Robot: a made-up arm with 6 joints.
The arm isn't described. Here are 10 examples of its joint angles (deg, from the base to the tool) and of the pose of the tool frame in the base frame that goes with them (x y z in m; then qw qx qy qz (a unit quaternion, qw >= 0)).
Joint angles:
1: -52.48 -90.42 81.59 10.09 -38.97 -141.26
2: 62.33 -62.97 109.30 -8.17 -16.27 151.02
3: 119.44 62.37 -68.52 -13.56 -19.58 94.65
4: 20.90 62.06 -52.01 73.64 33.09 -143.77
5: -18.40 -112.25 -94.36 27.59 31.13 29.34
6: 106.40 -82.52 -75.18 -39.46 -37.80 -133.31
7: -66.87 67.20 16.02 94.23 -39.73 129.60
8: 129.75 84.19 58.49 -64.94 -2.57 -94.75
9: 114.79 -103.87 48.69 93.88 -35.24 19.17
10: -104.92 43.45 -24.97 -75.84 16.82 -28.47
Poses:
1: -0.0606 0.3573 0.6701 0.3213 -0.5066 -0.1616 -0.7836
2: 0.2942 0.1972 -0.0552 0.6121 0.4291 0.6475 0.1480
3: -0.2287 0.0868 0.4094 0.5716 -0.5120 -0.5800 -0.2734
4: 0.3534 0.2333 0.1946 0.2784 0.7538 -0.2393 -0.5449
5: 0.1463 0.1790 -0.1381 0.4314 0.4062 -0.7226 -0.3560
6: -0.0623 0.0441 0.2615 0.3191 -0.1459 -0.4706 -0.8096
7: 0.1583 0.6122 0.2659 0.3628 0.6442 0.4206 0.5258
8: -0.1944 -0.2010 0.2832 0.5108 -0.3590 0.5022 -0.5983
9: -0.1520 0.2520 -0.1332 0.4817 0.6899 0.4649 -0.2754
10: -0.2245 0.6898 0.3508 0.4098 0.8342 0.3610 0.0771
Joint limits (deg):
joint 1: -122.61..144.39
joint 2: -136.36..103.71
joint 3: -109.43..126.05
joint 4: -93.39..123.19
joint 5: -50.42..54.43
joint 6: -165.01..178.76
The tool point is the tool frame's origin. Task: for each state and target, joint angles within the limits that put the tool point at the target. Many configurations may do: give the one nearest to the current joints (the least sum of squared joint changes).
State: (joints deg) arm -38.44 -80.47 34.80 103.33 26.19 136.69
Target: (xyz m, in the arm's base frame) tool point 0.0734 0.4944 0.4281
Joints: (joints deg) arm -12.96 -81.75 56.45 110.32 23.58 178.76
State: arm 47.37 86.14 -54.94 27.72 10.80 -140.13
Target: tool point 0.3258 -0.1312 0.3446
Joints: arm 74.38 98.53 -41.79 47.70 28.93 -102.87
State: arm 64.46 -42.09 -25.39 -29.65 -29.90 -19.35
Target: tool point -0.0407 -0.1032 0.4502
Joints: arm 72.51 -41.35 -24.50 -22.34 -24.15 -20.62
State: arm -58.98 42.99 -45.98 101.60 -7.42 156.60
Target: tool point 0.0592 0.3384 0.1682
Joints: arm -50.71 79.17 -34.70 70.08 -8.71 144.37
